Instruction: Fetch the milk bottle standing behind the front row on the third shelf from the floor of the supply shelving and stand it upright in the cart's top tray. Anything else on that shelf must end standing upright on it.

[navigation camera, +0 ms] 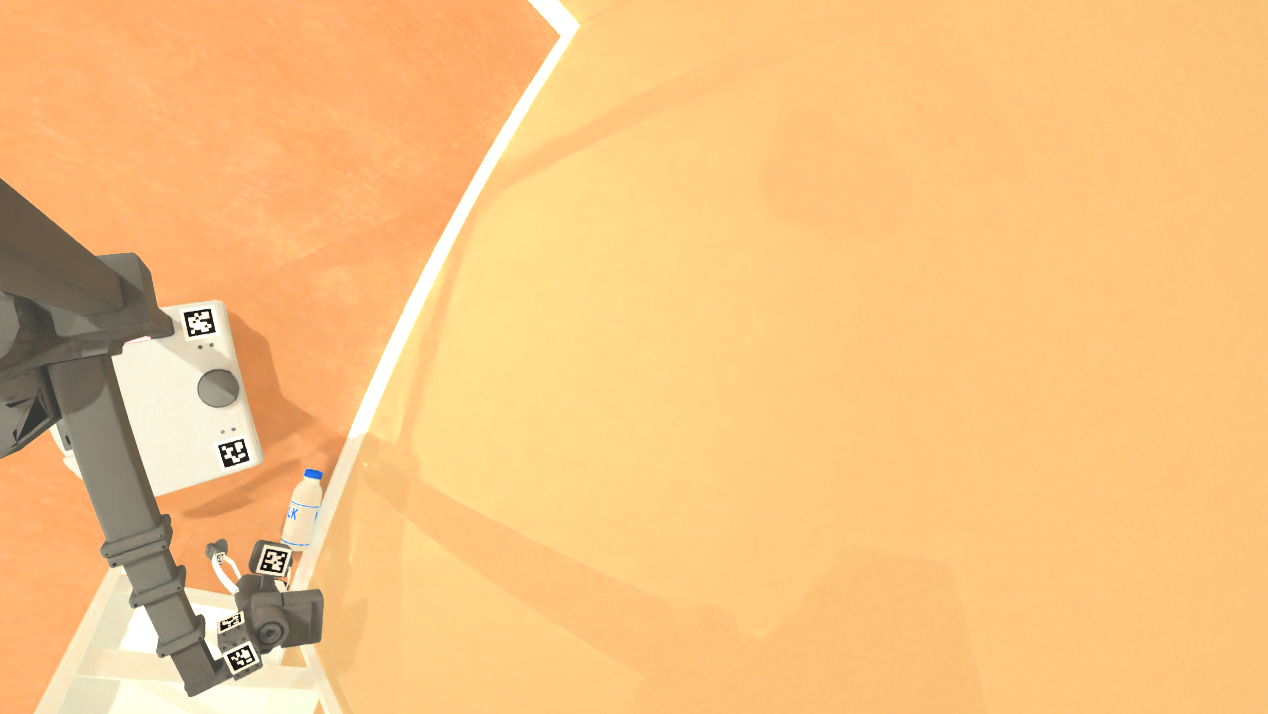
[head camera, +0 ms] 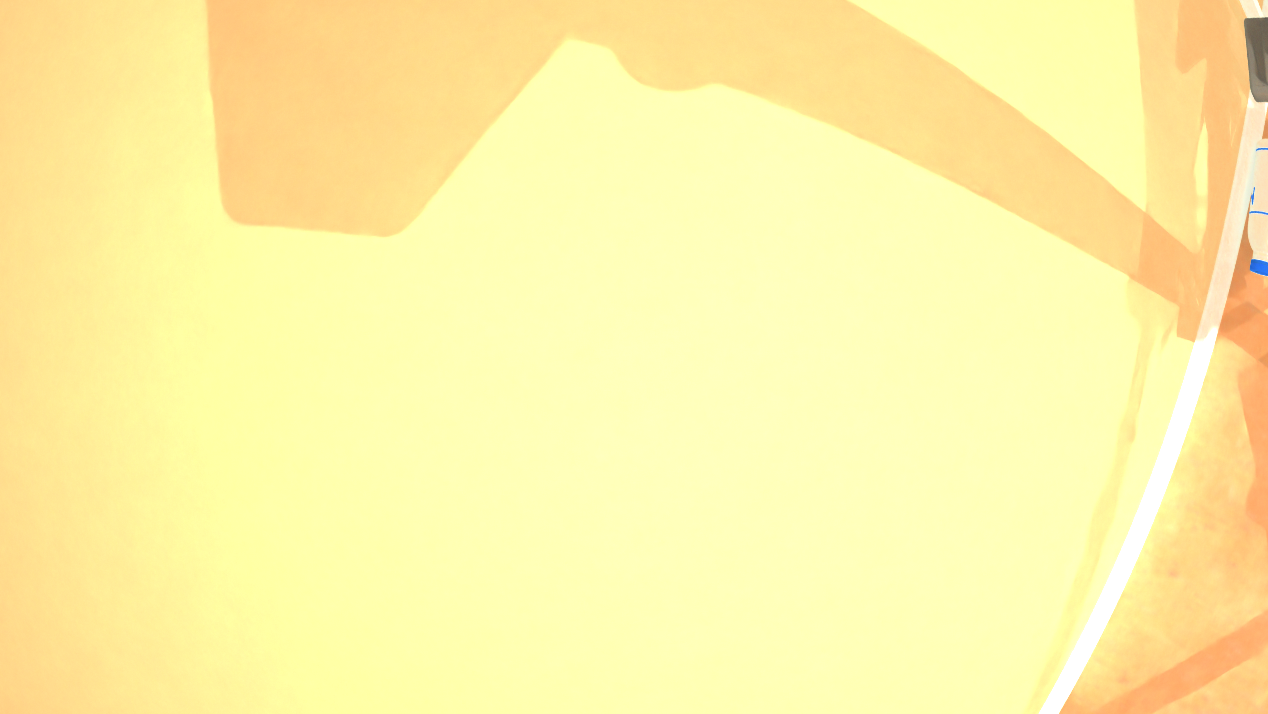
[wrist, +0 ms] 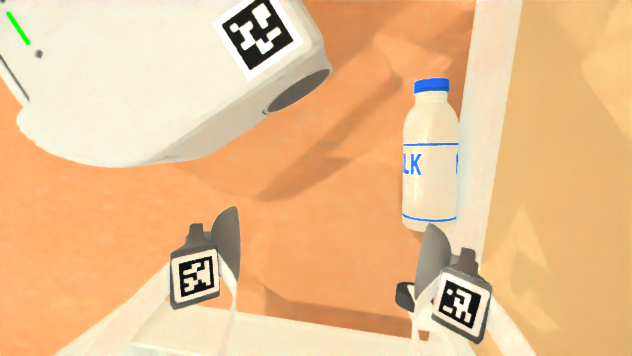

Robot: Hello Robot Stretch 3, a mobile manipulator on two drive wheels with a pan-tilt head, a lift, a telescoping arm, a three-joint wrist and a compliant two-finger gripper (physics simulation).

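Places are measured from the robot's base along level axes (x right, y ahead, z up), in metres.
Where they show: gripper, between the fingertips: (navigation camera: 250,551) (wrist: 328,239); robot's base, origin of its link: (navigation camera: 217,385).
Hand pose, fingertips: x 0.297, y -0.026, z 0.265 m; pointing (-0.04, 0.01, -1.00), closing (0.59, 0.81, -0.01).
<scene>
Things, the pixels of their top centre, and the offset from my fingertips. "spot": a spot on its surface instead.
- milk bottle, a spot on its surface: (head camera: 1259,195) (wrist: 450,164) (navigation camera: 311,517) spot: dx +0.046, dy +0.134, dz -0.201 m
- wheel, a spot on its surface: (wrist: 404,296) spot: dx +0.174, dy +0.002, dz -0.222 m
The milk bottle (head camera: 1259,195) (navigation camera: 302,514) (wrist: 430,165), white with a blue cap, lies on its side on the floor along the white baseboard. In the wrist view my gripper (wrist: 328,239) is open and empty. Its right finger overlaps the bottle's base end in that view; the left finger is well off to the left. I cannot tell its height above the bottle. In the navigation view one finger shows and the other is hidden. A pale frame (navigation camera: 195,663) stands under the arm; I cannot tell whether it is the cart or the shelving. The third shelf cannot be made out.
My white base (navigation camera: 168,416) (wrist: 125,100) is left of the bottle. The baseboard (head camera: 1153,496) (navigation camera: 425,288) (wrist: 490,105) and wall (head camera: 621,399) (navigation camera: 798,354) (wrist: 565,175) are close on its right. A small black foot or wheel (wrist: 404,296) shows beside the right finger.
</scene>
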